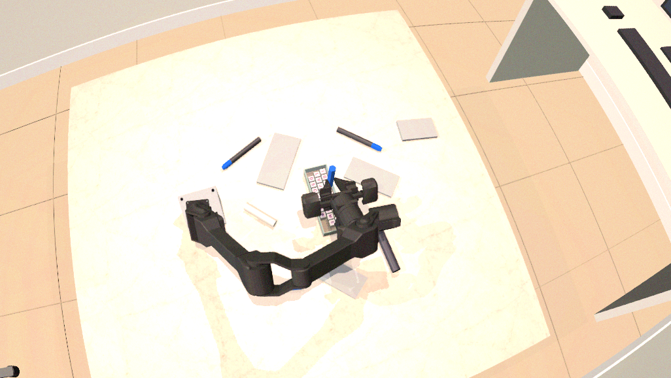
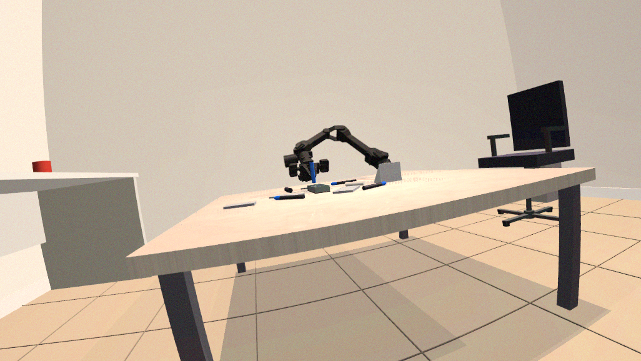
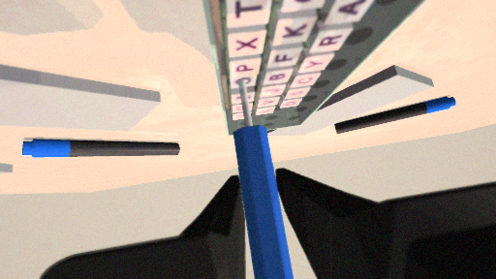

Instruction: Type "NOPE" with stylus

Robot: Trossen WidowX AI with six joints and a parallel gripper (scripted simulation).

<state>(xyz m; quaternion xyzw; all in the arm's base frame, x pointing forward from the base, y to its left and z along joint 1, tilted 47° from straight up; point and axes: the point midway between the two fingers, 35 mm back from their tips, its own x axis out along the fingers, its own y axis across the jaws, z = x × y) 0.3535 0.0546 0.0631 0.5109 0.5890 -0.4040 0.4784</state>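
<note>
My gripper tip is 2 cm to the left of the P key and 5 cm above it. From my gripper tip the other things lie so: stylus 12 cm ahead, 20 cm to the right, 6 cm below.
</note>
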